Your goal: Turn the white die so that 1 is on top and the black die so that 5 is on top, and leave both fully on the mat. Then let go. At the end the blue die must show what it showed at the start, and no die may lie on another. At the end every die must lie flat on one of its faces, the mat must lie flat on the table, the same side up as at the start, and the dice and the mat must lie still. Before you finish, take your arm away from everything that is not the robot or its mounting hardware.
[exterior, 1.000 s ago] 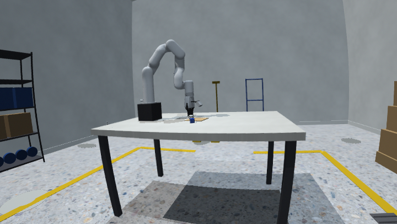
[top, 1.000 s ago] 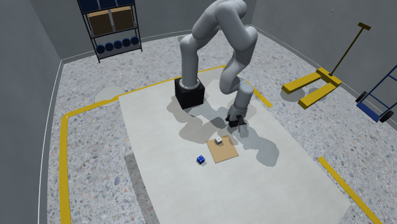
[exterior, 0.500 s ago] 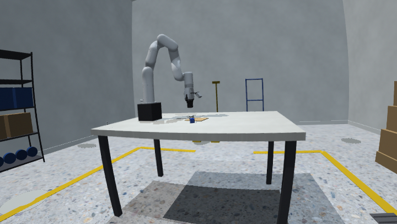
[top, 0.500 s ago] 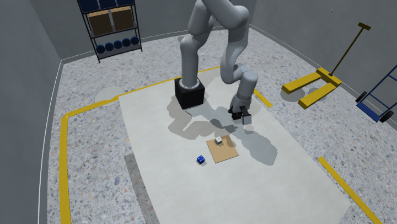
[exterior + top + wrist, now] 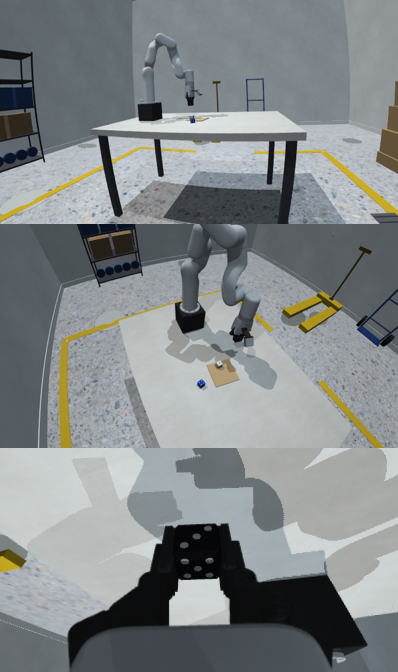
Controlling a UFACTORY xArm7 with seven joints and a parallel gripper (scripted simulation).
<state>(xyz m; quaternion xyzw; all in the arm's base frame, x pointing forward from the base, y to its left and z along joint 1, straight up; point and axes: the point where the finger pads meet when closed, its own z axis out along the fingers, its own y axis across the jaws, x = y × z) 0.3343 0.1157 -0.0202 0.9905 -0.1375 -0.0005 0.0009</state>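
My gripper is now 150 mm to the left of the tan mat, 120 mm above it and 90 mm short of it. Round my hand: black die 10 mm below; blue die 290 mm to the right, 110 mm below, 90 mm ahead; white die 150 mm to the right, 100 mm below, 40 mm ahead.
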